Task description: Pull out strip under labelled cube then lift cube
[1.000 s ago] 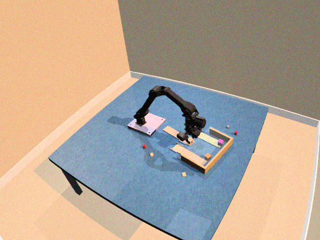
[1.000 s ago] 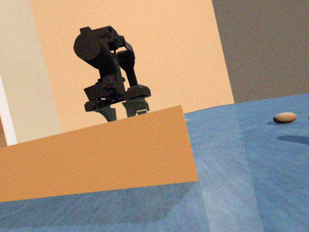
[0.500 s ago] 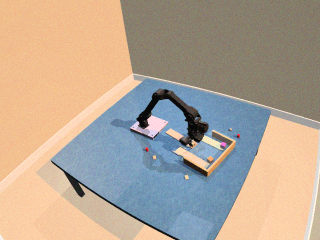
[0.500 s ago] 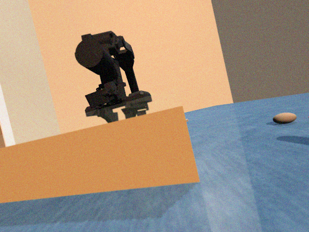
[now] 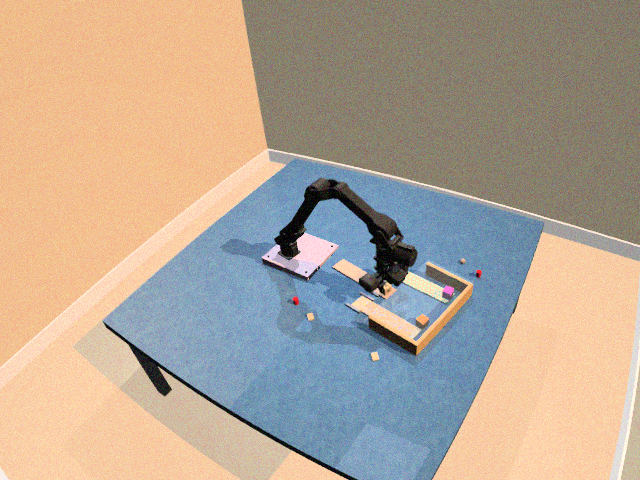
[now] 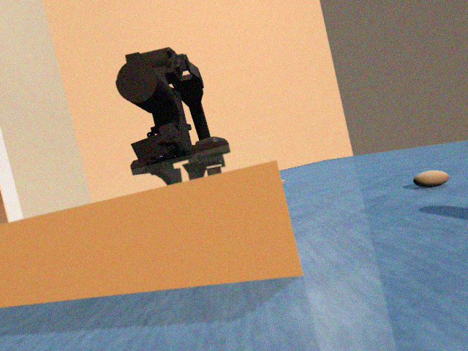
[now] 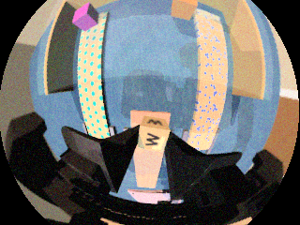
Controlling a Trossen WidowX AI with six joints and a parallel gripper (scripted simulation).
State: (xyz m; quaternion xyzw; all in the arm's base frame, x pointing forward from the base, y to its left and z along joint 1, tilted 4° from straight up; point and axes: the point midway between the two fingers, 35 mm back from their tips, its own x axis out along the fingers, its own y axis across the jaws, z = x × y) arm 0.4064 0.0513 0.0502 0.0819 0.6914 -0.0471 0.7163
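Right now my gripper tip is 110 mm past the salmon strip, 10 mm to the right of it and 10 mm above it. Also, from my gripper tip: labelled cube: 10 mm above; then pebble: 290 mm to the left, 150 mm ahead, 10 mm below.
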